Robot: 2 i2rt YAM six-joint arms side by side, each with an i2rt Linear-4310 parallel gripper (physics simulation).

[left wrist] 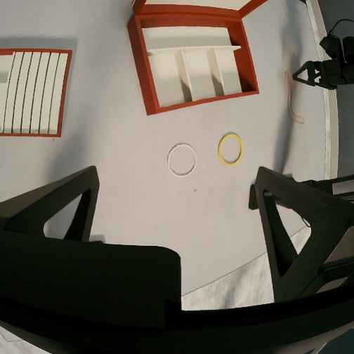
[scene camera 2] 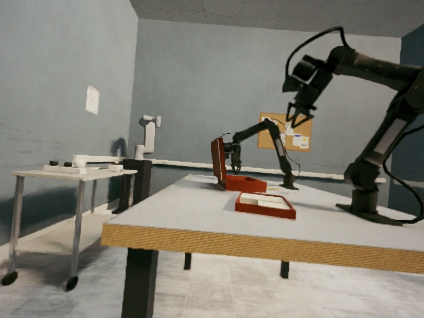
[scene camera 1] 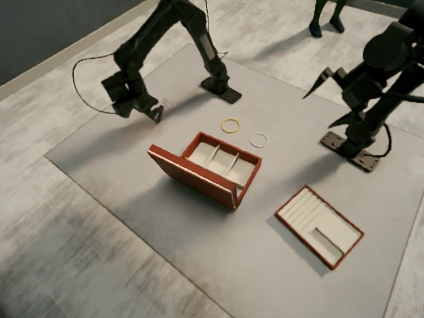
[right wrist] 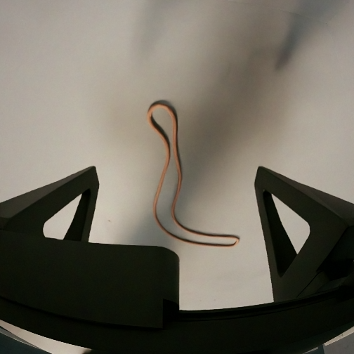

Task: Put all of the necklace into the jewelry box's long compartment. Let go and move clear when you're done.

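Seen in the pictures: left gripper, fingertip midpoint: [scene camera 2: 289, 124] [scene camera 1: 315, 112]; right gripper, fingertip midpoint: [scene camera 2: 235, 174] [scene camera 1: 150, 117]; left arm's base, origin of the base link: [scene camera 2: 363, 214] [scene camera 1: 348, 151]; right arm's base, origin of the base link: [scene camera 2: 287, 187] [scene camera 1: 220, 90].
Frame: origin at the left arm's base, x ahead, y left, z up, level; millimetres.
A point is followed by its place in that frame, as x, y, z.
Note:
The thin copper-pink necklace [scene camera 1: 166, 104] {304, -695, 2} [left wrist: 290, 95] [right wrist: 179, 175] lies on the table as a long narrow loop, bent at one end. My right gripper [scene camera 1: 159, 119] [left wrist: 300, 78] [right wrist: 176, 174] is open above it; in the right wrist view the necklace shows between and beyond the spread fingers. My left gripper [scene camera 1: 316, 111] {219, -108, 300} [left wrist: 176, 174] is open and empty, high above the table. The red jewelry box [scene camera 1: 257, 168] {309, -185, 43} [scene camera 2: 245, 183] {368, -170, 42} [left wrist: 146, 77] is open. Its long compartment [left wrist: 187, 38] runs along the lid side and looks empty; the lid hides most of it in scene camera 1.
The raised lid [scene camera 1: 195, 176] {534, -230, 231} [scene camera 2: 217, 160] {501, -172, 134} stands along the box's long side. A yellow ring [scene camera 1: 222, 125] {227, -427, 6} [left wrist: 219, 150] and a white ring [scene camera 1: 250, 140] {208, -295, 4} [left wrist: 168, 160] lie beside the box. A red-rimmed tray [scene camera 1: 364, 234] {263, 177, 26} [scene camera 2: 265, 211] {330, 172, 14} [left wrist: 65, 95] lies apart from it.

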